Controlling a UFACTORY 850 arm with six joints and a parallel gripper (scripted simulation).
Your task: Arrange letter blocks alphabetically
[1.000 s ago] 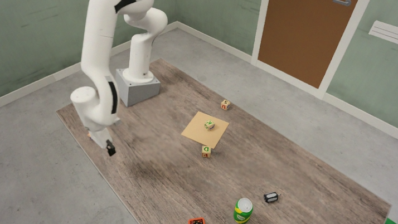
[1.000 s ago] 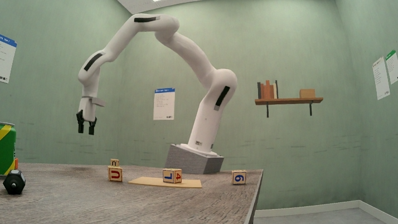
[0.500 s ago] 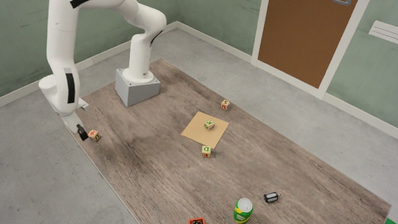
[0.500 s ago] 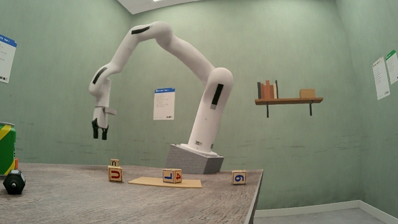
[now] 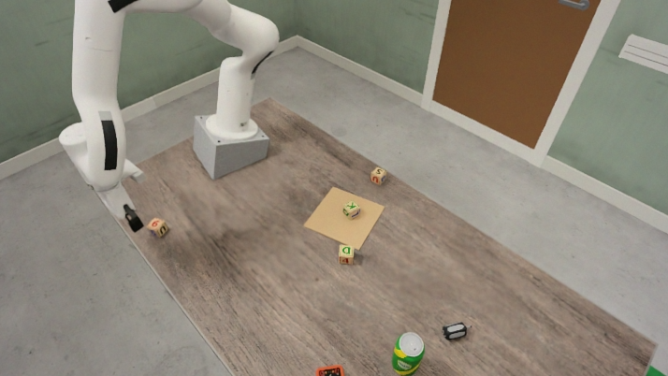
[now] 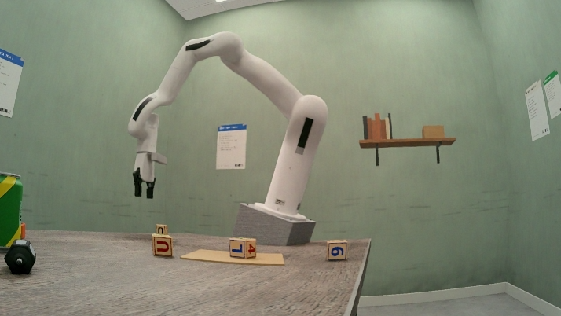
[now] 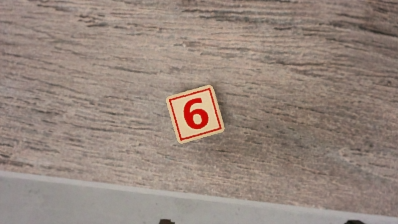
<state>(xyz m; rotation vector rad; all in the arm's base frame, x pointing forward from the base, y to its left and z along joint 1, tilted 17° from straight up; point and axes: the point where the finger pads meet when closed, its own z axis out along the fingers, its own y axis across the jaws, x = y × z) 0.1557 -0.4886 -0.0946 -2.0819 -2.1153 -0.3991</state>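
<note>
Right now my hand is 38 cm short of the tan mat, 51 cm to the right of it and 15 cm above it. From my hand the other things lie so: D block 49 cm ahead, 38 cm to the left, 13 cm below; orange object 72 cm ahead, 6 cm to the left, 14 cm below; green can 80 cm ahead, 24 cm to the left, 9 cm below.
</note>
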